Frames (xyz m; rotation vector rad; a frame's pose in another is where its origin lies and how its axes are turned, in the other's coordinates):
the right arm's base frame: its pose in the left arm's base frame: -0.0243 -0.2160 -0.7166 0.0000 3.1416 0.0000
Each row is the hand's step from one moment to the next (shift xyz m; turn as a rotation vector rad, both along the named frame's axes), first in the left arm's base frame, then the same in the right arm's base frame.
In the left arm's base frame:
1: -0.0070 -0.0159 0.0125 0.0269 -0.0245 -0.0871
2: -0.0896 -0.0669 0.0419 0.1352 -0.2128 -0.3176
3: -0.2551 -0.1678 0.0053 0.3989 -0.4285 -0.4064
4: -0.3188 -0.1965 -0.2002 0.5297 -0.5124 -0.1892
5: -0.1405 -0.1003 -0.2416 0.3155 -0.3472 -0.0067
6: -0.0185 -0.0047 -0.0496 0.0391 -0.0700 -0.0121
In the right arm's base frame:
1: 0.0070 -0.0159 -0.0125 -0.0269 -0.0245 0.0871
2: 0.0896 -0.0669 -0.0419 -0.1352 -0.2128 0.3176
3: 0.2551 -0.1678 -0.0053 -0.3989 -0.4285 0.4064
4: 0.3188 -0.1965 0.2002 -0.5297 -0.5124 0.1892
5: 0.1405 -0.1003 0.2416 -0.3155 -0.3472 0.0067
6: 0.0185 -0.0047 0.0496 -0.0391 -0.0700 0.0121

